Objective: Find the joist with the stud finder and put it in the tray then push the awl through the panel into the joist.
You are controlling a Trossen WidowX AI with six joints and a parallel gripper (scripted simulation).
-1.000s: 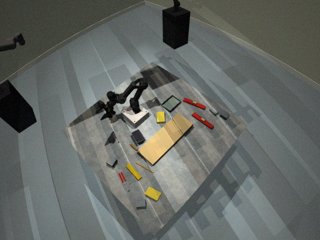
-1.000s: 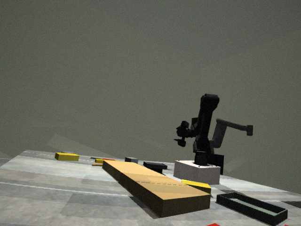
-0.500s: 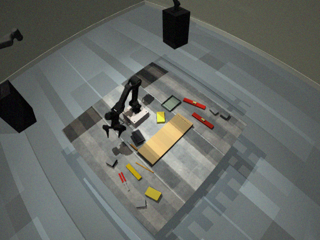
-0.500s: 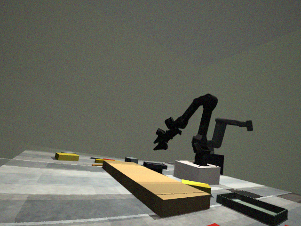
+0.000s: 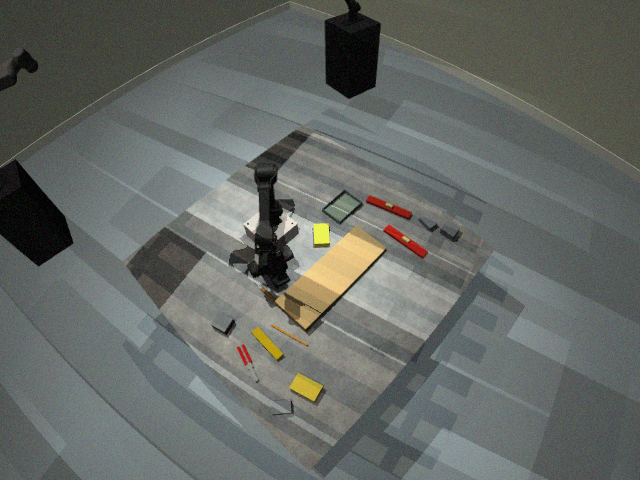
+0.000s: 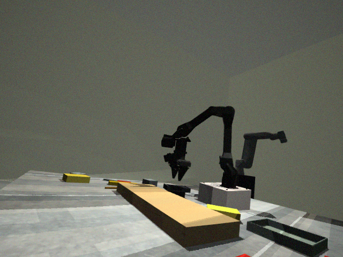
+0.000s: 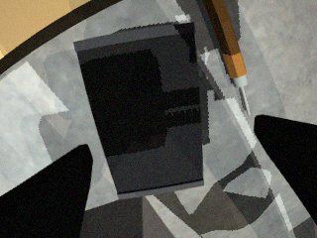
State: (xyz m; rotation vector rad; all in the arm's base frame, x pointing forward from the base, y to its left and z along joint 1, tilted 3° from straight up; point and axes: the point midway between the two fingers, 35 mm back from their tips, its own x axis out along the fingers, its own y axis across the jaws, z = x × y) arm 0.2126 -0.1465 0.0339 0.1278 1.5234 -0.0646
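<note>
The stud finder is 2 cm behind my gripper tip, 1 cm to the left of it and 7 cm below it. From my gripper tip the other things lie so: pencil 24 cm ahead, 10 cm to the right, 8 cm below; then awl 1 cm ahead, 7 cm to the right, 8 cm below; then yellow bar 22 cm ahead, 20 cm to the right, 8 cm below.
</note>
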